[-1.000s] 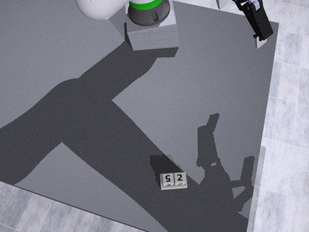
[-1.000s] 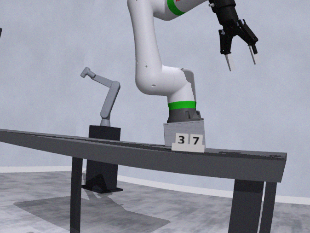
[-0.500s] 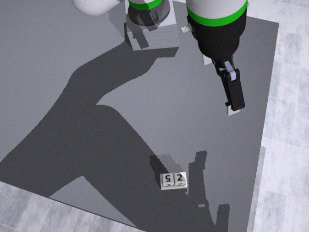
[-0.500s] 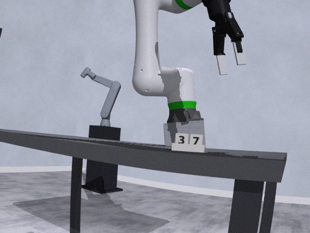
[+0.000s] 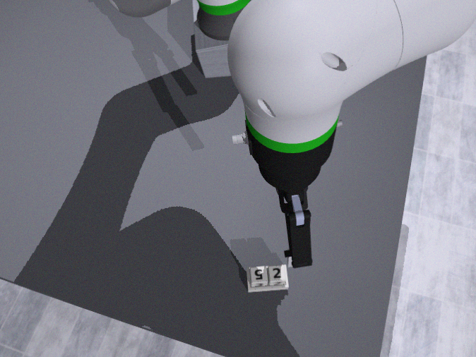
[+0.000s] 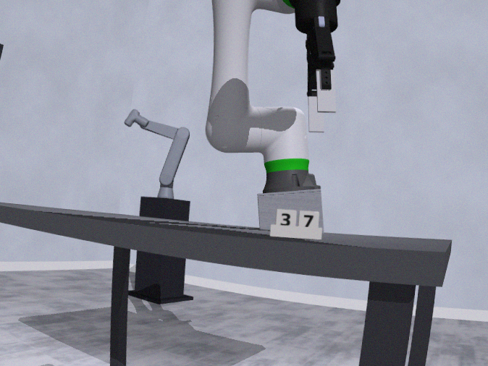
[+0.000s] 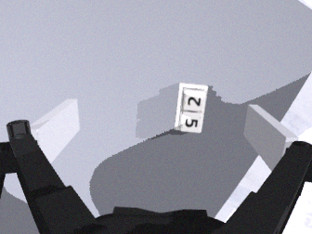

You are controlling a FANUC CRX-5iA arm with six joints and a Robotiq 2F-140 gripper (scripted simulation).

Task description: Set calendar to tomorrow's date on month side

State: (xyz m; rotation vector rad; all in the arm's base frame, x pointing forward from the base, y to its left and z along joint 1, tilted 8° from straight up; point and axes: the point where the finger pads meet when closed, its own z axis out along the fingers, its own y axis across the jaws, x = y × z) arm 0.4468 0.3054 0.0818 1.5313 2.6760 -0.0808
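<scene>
The cube is 60 mm ahead of my hand, 20 mm to the right of it and 170 mm below it. From my hand the other things lie so: tray 50 mm ahead, 10 mm to the right, 190 mm below.
</scene>
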